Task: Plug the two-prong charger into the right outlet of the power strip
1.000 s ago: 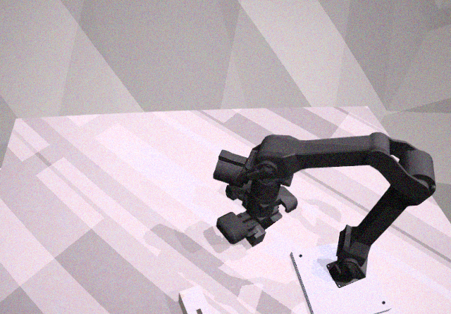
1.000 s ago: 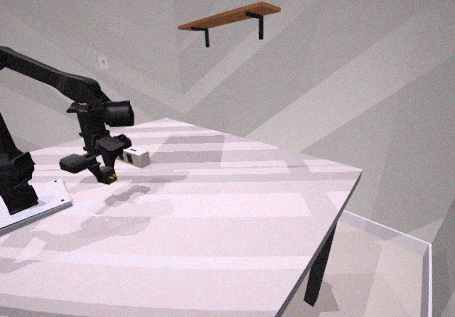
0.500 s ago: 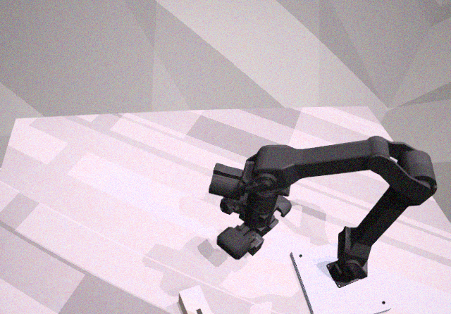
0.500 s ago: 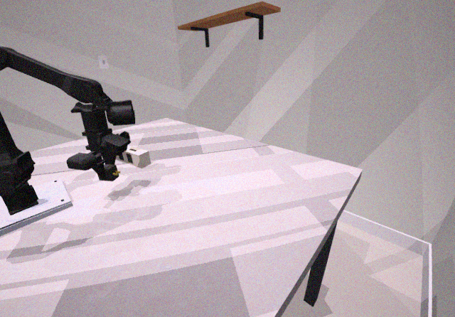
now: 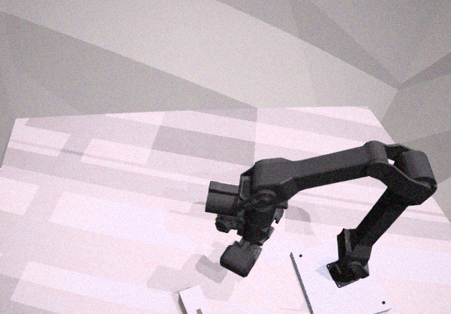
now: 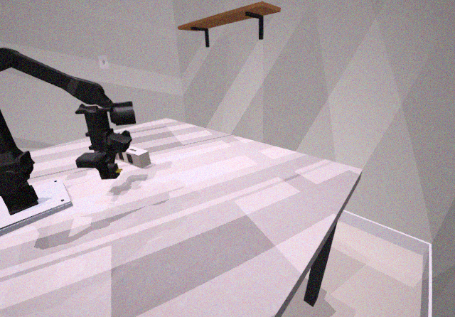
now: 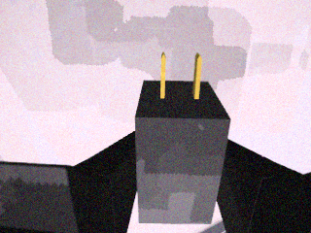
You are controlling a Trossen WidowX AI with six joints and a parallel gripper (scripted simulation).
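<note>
Right now my gripper tip is 10 mm short of the dark grey charger, 10 mm to the left of it and 10 mm below it.
</note>
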